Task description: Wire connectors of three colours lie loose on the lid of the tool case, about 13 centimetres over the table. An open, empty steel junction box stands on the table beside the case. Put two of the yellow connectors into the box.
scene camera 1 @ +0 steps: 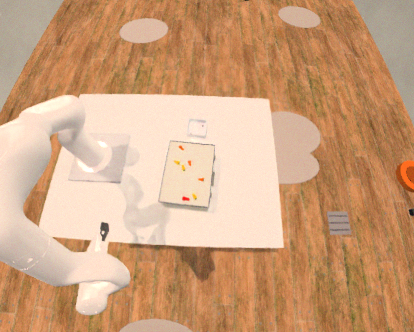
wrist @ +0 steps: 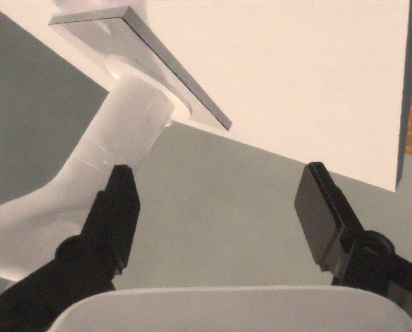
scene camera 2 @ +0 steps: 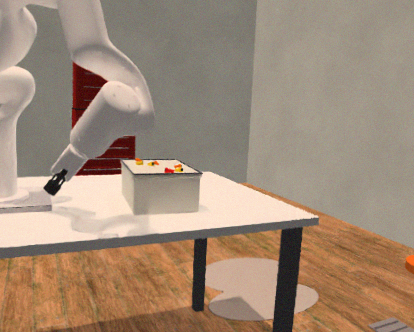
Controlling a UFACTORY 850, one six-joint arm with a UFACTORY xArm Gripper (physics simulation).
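Three yellow connectors show on the pale lid of the tool case (scene camera 1: pixel 175 187) (scene camera 2: pixel 165 194): one yellow connector (scene camera 1: pixel 177 162) and a second yellow connector (scene camera 1: pixel 183 168) lie close together near the middle left, and a third yellow connector (scene camera 1: pixel 194 196) (scene camera 2: pixel 179 170) lies near the front edge beside a red connector (scene camera 1: pixel 185 199) (scene camera 2: pixel 169 171). Orange connectors (scene camera 1: pixel 189 163) (scene camera 1: pixel 201 179) (scene camera 1: pixel 181 148) also lie on the lid. The junction box (scene camera 1: pixel 197 128) stands behind the case; it does not show in scene camera 2. My gripper (scene camera 1: pixel 104 225) (scene camera 2: pixel 50 190) (wrist: pixel 217 184) is open and empty, well left of the case.
The robot's base plate (scene camera 1: pixel 116 172) (scene camera 2: pixel 30 206) (wrist: pixel 175 72) stands on the left part of the white table (scene camera 1: pixel 245 220) (scene camera 2: pixel 240 202) (wrist: pixel 300 75). A red cabinet (scene camera 2: pixel 120 159) stands behind the table. A grey slotted plate (scene camera 1: pixel 339 223) lies on the floor at the right.
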